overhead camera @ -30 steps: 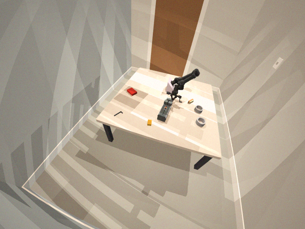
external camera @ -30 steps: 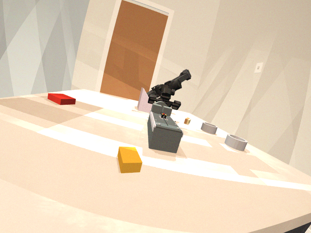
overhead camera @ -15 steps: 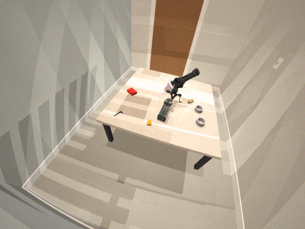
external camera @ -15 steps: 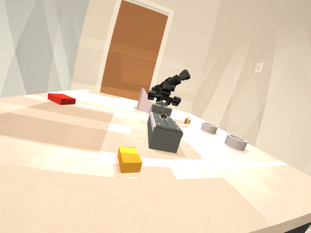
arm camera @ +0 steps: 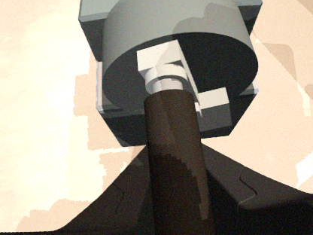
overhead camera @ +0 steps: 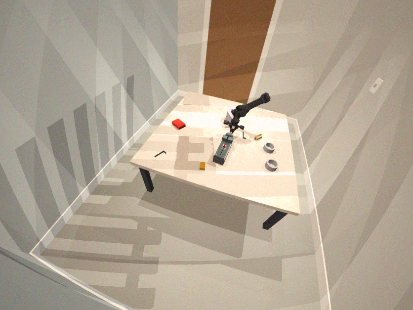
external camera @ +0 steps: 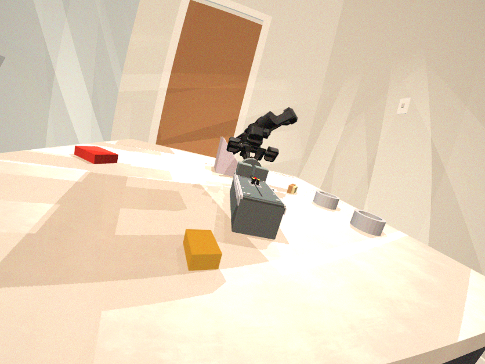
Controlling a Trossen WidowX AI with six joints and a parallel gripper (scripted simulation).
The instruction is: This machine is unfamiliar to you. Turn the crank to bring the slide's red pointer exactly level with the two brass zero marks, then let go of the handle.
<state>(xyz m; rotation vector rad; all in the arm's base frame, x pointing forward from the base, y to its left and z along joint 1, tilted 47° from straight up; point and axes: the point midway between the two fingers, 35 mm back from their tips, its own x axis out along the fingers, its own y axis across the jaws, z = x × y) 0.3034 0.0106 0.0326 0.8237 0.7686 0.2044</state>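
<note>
The red pointer is 150 mm ahead of my gripper tip, 30 mm to the right of it and 10 mm below it. Round my gripper tip: dark brown crank handle 20 mm behind, 30 mm above; then yellow block 360 mm ahead, 150 mm to the right, 80 mm below; then tan block 150 mm behind, 270 mm to the left, 70 mm below.
</note>
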